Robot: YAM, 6 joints.
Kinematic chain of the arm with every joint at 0, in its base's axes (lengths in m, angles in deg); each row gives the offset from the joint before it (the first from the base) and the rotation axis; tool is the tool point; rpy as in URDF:
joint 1: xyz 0 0 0.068 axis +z
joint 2: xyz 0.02 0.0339 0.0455 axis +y
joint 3: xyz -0.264 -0.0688 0 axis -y
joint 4: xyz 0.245 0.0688 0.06 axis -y
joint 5: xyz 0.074 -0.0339 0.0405 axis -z
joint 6: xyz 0.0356 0 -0.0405 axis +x
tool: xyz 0 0 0 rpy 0 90 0
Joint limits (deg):
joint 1: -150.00..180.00
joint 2: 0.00..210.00
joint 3: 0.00..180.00
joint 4: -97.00..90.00
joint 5: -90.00..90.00
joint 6: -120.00..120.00
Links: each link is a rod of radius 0.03 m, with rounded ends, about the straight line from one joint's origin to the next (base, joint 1, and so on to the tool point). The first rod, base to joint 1, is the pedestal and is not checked.
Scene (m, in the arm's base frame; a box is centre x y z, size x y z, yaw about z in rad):
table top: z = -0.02
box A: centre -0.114 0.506 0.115 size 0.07 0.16 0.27 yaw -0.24
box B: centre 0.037 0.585 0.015 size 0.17 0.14 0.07 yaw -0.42
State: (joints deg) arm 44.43 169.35 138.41 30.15 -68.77 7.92
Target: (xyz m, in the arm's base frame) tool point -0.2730 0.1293 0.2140
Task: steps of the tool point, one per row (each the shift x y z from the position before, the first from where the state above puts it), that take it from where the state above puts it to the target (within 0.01 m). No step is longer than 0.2 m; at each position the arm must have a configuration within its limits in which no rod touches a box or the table.
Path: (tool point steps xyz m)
1: -0.1213 0.0783 0.0734
2: -0.1382 0.0364 0.0707
3: -0.1394 -0.0081 0.0660
4: -0.1256 -0.0494 0.0600
5: -0.0754 -0.0554 -0.0239
6: -0.0563 -0.0721 -0.0267
7: -0.0335 -0.0825 -0.0289
8: -0.0089 -0.0854 -0.0309
9: 0.0151 -0.0813 -0.0323

